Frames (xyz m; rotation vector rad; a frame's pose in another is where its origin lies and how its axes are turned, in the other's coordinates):
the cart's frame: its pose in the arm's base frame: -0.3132 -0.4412 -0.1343 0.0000 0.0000 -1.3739
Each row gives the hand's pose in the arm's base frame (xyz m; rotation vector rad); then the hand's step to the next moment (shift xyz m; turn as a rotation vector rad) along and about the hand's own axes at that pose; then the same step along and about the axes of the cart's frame.
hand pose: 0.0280 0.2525 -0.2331 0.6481 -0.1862 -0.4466
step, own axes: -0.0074 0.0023 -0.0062 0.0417 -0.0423 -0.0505
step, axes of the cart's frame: -0.0090 -0.0022 -0.0037 0.0287 0.0330 -0.0646
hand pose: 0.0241 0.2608 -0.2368 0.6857 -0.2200 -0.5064
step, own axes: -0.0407 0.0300 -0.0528 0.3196 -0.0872 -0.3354
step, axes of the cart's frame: -0.0693 0.0088 -0.0216 0.1078 0.3462 -0.3012
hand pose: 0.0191 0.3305 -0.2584 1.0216 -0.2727 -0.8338
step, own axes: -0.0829 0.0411 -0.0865 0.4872 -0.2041 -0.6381
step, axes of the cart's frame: -0.1210 0.0374 0.0033 0.1093 0.5764 -0.5848
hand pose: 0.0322 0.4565 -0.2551 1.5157 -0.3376 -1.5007
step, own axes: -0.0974 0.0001 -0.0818 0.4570 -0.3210 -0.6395
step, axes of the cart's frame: -0.0945 0.0721 0.0453 0.0170 0.5410 -0.6541
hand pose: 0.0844 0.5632 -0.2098 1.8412 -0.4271 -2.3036
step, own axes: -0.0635 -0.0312 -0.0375 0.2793 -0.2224 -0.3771
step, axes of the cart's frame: -0.0329 0.0602 0.0413 -0.0179 0.3241 -0.4054
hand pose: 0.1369 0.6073 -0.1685 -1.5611 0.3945 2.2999
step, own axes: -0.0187 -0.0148 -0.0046 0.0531 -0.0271 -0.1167
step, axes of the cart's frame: -0.0060 0.0180 0.0152 0.0342 0.0861 -0.0927
